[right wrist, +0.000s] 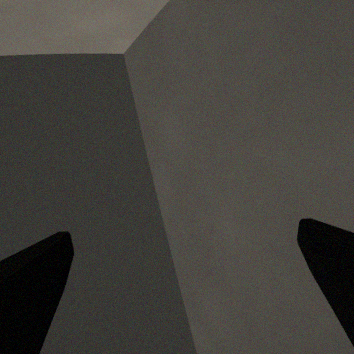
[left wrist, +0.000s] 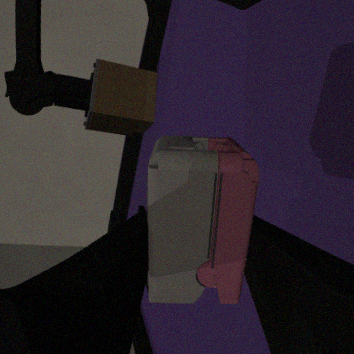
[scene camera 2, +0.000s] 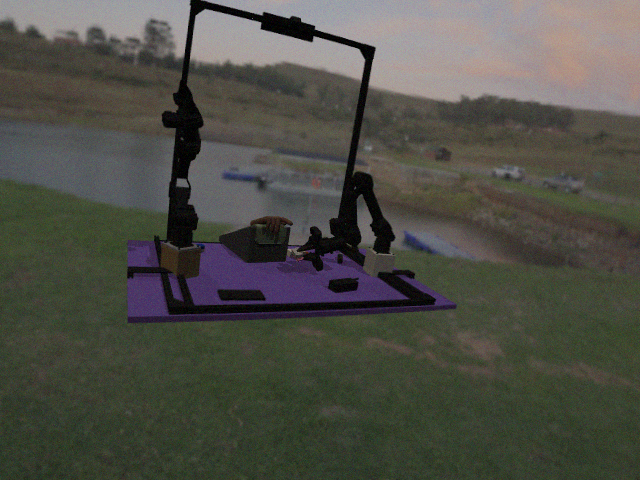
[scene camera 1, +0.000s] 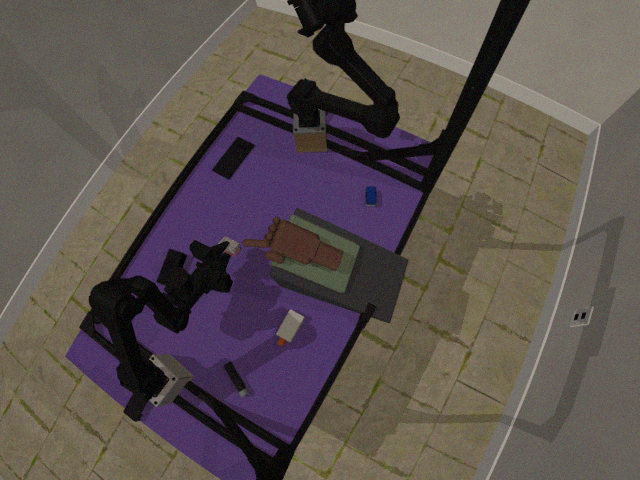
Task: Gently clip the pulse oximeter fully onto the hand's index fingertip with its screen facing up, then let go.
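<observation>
The white-and-pink pulse oximeter is between the fingers of my left gripper, which is shut on it. In scene camera 1 it is just left of the index fingertip, with a small gap between them. The brown hand lies on a green pad, its index finger pointing left. The hand does not show in the left wrist view. Where the oximeter's screen faces I cannot tell. My right gripper is open and empty, facing a grey wall, far from the hand.
The pad rests on a dark grey wedge. In scene camera 1 a blue item lies above the hand. A white box with an orange end and a dark cylinder lie below. A black flat block lies at upper left.
</observation>
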